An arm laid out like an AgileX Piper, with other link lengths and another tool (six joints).
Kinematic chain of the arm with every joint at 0, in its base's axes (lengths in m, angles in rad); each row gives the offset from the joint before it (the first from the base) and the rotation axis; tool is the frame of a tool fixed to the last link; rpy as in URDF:
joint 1: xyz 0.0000 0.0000 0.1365 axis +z
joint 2: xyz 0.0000 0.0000 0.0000 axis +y
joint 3: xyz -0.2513 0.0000 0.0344 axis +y
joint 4: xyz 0.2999 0.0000 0.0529 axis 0.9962 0 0.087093
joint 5: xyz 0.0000 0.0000 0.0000 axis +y
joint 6: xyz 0.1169 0.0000 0.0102 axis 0.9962 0 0.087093
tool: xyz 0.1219 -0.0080 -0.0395 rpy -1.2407 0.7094 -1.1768
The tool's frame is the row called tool.
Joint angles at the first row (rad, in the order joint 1, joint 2, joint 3, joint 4, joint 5, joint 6):
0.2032, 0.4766, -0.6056, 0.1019, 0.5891, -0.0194
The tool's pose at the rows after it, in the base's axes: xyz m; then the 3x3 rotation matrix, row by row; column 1 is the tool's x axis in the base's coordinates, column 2 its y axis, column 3 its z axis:
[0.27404, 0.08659, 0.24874], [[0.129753, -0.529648, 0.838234], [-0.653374, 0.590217, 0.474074], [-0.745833, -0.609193, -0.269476]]
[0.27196, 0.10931, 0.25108], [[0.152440, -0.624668, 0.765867], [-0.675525, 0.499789, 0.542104], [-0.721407, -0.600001, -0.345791]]
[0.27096, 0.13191, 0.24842], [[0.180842, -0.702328, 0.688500], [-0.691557, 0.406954, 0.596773], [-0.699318, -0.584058, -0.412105]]
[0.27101, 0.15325, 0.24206], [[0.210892, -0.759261, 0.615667], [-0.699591, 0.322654, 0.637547], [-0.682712, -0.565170, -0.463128]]
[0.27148, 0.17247, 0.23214], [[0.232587, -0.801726, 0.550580], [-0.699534, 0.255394, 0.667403], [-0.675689, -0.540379, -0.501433]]
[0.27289, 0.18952, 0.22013], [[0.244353, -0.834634, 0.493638], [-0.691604, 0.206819, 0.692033], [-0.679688, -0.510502, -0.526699]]
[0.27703, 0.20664, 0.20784], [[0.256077, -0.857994, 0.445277], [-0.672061, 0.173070, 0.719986], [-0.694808, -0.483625, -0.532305]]
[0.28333, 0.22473, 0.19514], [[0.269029, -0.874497, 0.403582], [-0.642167, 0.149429, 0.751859], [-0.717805, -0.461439, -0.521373]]
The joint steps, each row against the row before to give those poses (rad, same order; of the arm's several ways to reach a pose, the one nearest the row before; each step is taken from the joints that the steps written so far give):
0.0682, 0.1000, -0.1115, 0.0100, 0.0942, -0.0409
0.0718, 0.0983, -0.0930, 0.0126, 0.0741, -0.0443
0.0651, 0.0944, -0.0727, 0.0168, 0.0510, -0.0444
0.0546, 0.0847, -0.0511, 0.0203, 0.0265, -0.0417
0.0396, 0.0747, -0.0318, 0.0292, 0.0084, -0.0394
0.0218, 0.0678, -0.0182, 0.0454, -0.0052, -0.0446
0.0077, 0.0654, -0.0091, 0.0690, -0.0255, -0.0629
0.0012, 0.0662, -0.0030, 0.0912, -0.0414, -0.0827

